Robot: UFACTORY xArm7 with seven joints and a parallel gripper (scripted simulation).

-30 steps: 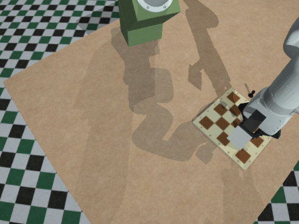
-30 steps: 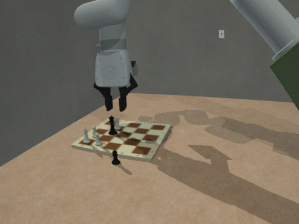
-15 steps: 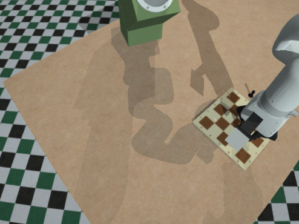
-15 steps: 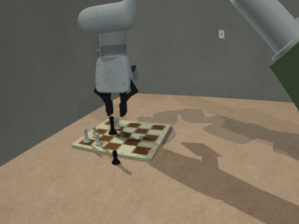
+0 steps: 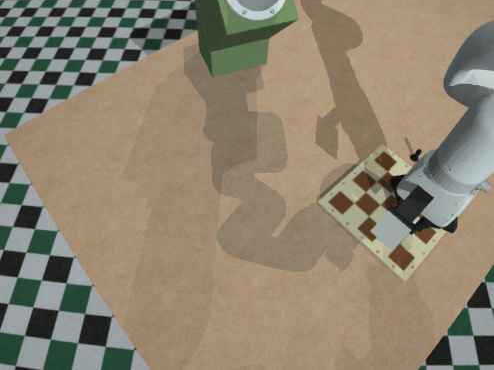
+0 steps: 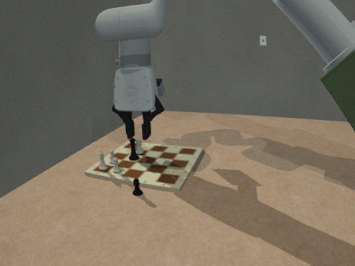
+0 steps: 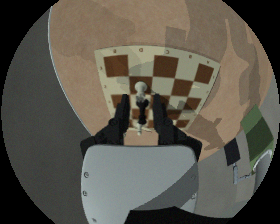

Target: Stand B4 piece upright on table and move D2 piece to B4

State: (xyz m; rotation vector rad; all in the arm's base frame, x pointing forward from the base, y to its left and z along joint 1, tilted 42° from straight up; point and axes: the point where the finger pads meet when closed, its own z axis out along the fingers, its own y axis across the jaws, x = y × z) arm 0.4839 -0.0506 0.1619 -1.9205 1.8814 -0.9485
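My gripper is now 40 mm above the white rook-like piece. Also, from my hand: chessboard 30 mm behind, 40 mm to the left, 60 mm below; then black piece 40 mm to the left, 30 mm below; then black pawn 50 mm behind, 180 mm to the left, 50 mm below.
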